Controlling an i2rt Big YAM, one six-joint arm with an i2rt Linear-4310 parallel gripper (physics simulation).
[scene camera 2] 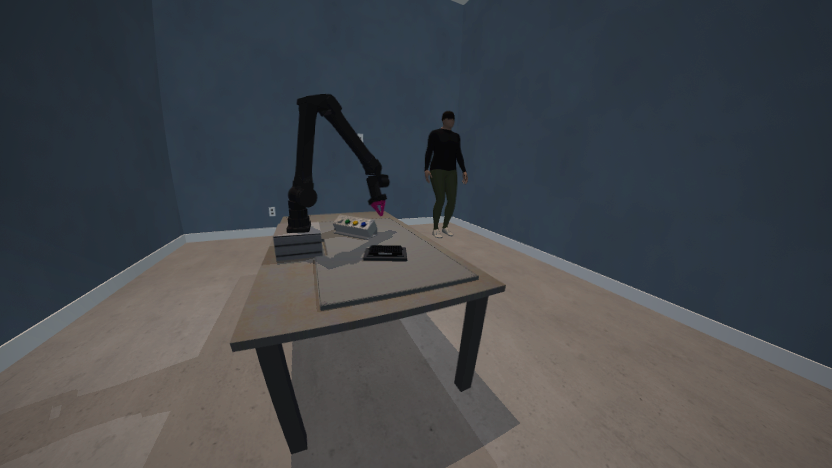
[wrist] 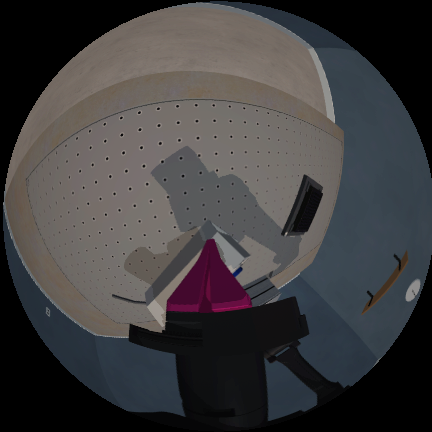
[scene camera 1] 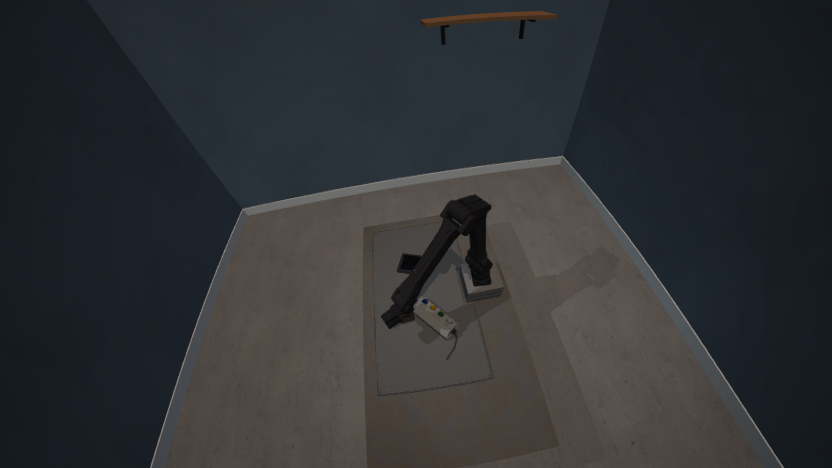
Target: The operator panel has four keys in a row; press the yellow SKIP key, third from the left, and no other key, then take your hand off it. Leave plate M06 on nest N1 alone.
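Frame: origin at the arm's base, x ahead, y left, z up, level; metres.
Where they show: gripper, between the fingertips: (scene camera 2: 381, 216) (wrist: 211, 242); arm's base, origin of its link: (scene camera 2: 299, 228) (scene camera 1: 480, 274).
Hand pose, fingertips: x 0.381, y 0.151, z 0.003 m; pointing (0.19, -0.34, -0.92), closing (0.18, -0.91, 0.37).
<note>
Things, the pixels of their top centre, and the offset from my fingertips. "*": a spot on its surface instead. Level surfaces: height alone.
- pale operator panel, centre of its top: (wrist: 201, 304) (scene camera 1: 433, 312) (scene camera 2: 354, 217) dx -0.137, dy +0.017, dz -0.007 m
- dark nest, a spot on its surface: (wrist: 305, 206) * dx -0.032, dy -0.270, dz -0.065 m
- perforated board, height of its surface: dz -0.091 m
- table, height of its surface: dz -0.104 m
- cable, a spot on its surface: (wrist: 129, 300) * dx -0.202, dy +0.175, dz -0.086 m
The pale operator panel (scene camera 1: 433, 321) (scene camera 2: 353, 231) (wrist: 172, 275) has a row of four keys: white (scene camera 1: 449, 320), green (scene camera 1: 441, 313) (scene camera 2: 347, 221), yellow (scene camera 1: 432, 307) (scene camera 2: 355, 222) and blue (scene camera 1: 424, 301) (scene camera 2: 363, 224) (wrist: 238, 272). My gripper (scene camera 2: 381, 214) (wrist: 211, 242) is shut and empty, its magenta fingertips together. It points down above and beside the blue end of the panel and looks apart from it. In the wrist view the fingers hide the yellow key. In scene camera 1 the arm hides the fingertips. A black plate sits on a dark nest (scene camera 1: 409, 263) (scene camera 2: 385, 253) (wrist: 305, 206); no label is readable.
A perforated board (scene camera 1: 407, 366) (scene camera 2: 401, 279) (wrist: 100, 200) lies on the table (scene camera 2: 273, 308). A cable (scene camera 1: 452, 346) (wrist: 129, 300) leaves the panel's white-key end. The arm's base block (scene camera 1: 484, 292) (scene camera 2: 297, 245) stands beside the board. A person (scene camera 2: 445, 151) stands beyond the table.
</note>
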